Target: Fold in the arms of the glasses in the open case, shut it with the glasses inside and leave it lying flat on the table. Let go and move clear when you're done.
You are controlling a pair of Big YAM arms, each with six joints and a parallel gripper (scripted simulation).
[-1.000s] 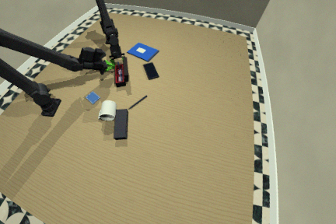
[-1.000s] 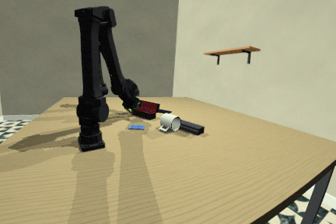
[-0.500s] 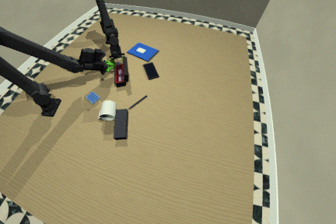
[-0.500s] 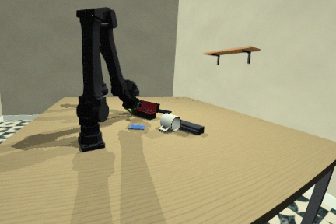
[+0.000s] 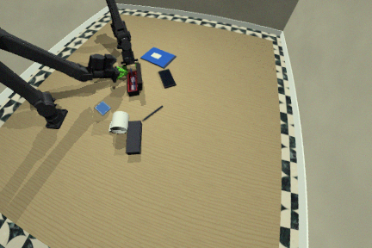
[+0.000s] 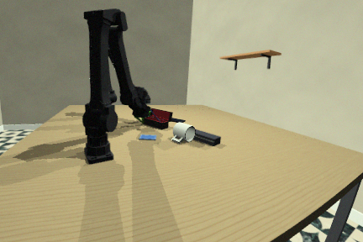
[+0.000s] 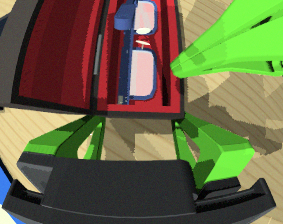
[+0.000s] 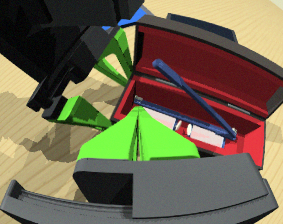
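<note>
Right now the glasses case is 80 mm ahead of my right hand, 20 mm to the right of it and 20 mm below it.
</note>
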